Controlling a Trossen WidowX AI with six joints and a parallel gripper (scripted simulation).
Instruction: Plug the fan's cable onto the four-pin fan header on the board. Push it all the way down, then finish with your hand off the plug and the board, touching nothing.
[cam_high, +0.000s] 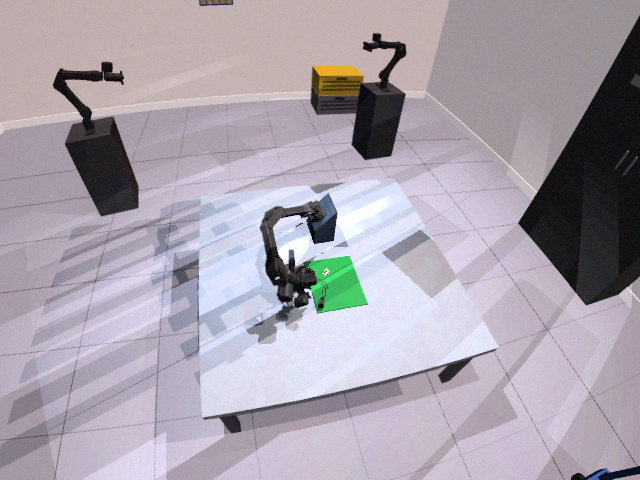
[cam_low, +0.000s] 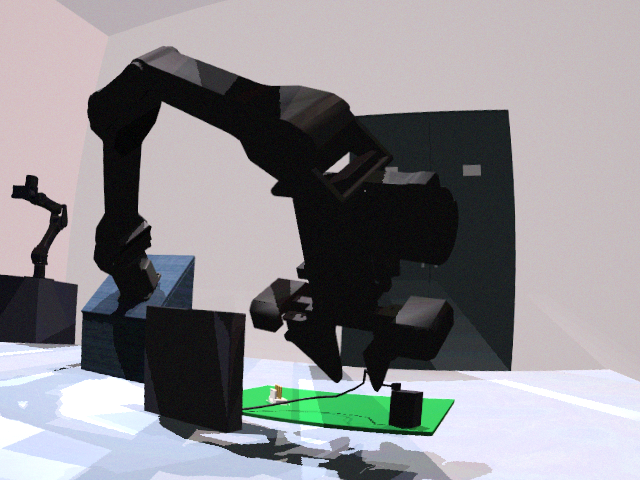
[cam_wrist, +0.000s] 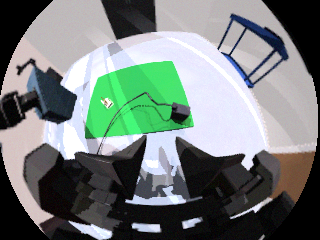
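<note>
My gripper tip is now 50 mm short of the black plug, 40 mm to the right of it and 30 mm above it. The rest, counted from my gripper tip: black fan block (170 mm behind, 20 mm to the right, 10 mm above); then green board (50 mm behind, 150 mm to the left, 70 mm below).
</note>
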